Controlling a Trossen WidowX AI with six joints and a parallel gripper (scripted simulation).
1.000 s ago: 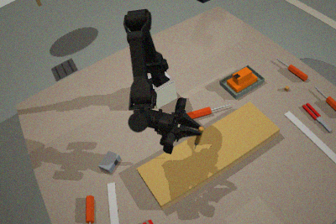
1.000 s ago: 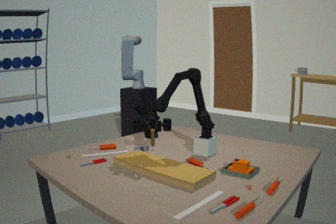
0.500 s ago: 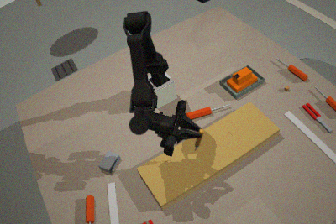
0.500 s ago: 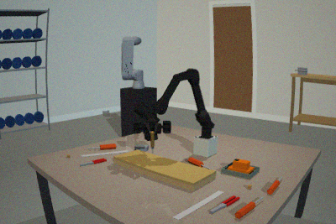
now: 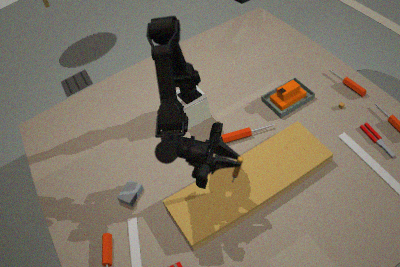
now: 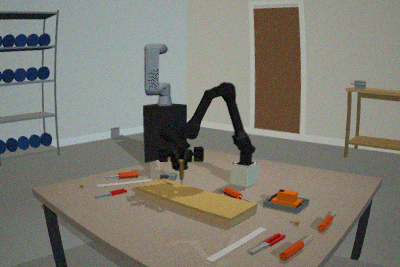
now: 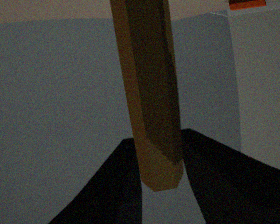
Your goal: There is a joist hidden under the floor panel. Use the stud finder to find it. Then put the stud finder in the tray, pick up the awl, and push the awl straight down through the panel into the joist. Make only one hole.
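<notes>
Right now my gripper tip is 10 mm past the awl, 10 mm to the left of it and 60 mm above it. From my gripper tip the other things lie so: orange stud finder (210 mm behind, 370 mm to the left, 130 mm below); then grey-green tray (210 mm behind, 380 mm to the left, 160 mm below); then grey block (240 mm behind, 280 mm to the right, 160 mm below).
</notes>
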